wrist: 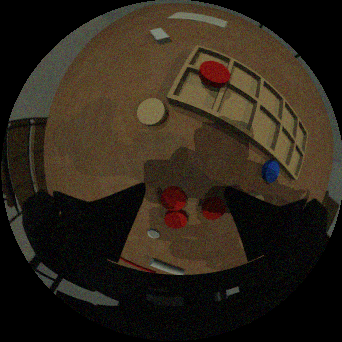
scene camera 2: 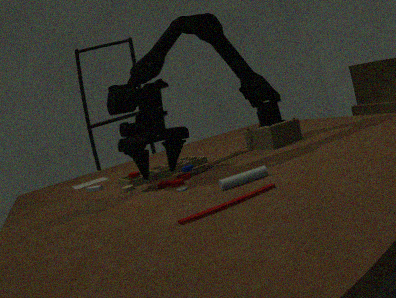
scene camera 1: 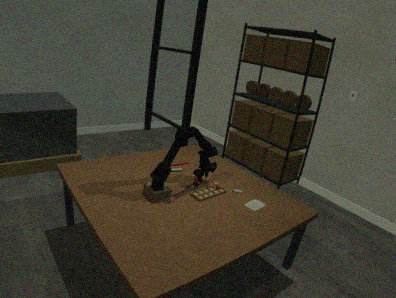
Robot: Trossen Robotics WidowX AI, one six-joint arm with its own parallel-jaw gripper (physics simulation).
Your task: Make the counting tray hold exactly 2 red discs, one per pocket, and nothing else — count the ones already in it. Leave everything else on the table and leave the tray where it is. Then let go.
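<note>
The tan counting tray [wrist: 184,73] has two rows of pockets. One red disc [wrist: 214,73] [scene camera 1: 218,187] [scene camera 2: 133,175] is at its end and overlaps the dividers in the wrist view; whether it lies flat in a pocket is unclear. Three loose red discs lie on the table beside the tray: one disc [wrist: 173,198] nearly touches a second disc [wrist: 175,219], and a third disc [wrist: 213,208] lies near the right finger. My gripper [wrist: 185,188] [scene camera 2: 159,174] is open, pointing down above the table near these loose discs, with nothing held. Its height above them is hard to judge.
A blue disc [wrist: 270,171] [scene camera 2: 187,168] lies beside the tray, a tan disc [wrist: 151,111] off its end. Nearby are a small white disc [wrist: 153,233], white block [wrist: 160,35], white square [scene camera 1: 255,204], white cylinder [scene camera 2: 244,178] and red rod [scene camera 2: 227,204].
</note>
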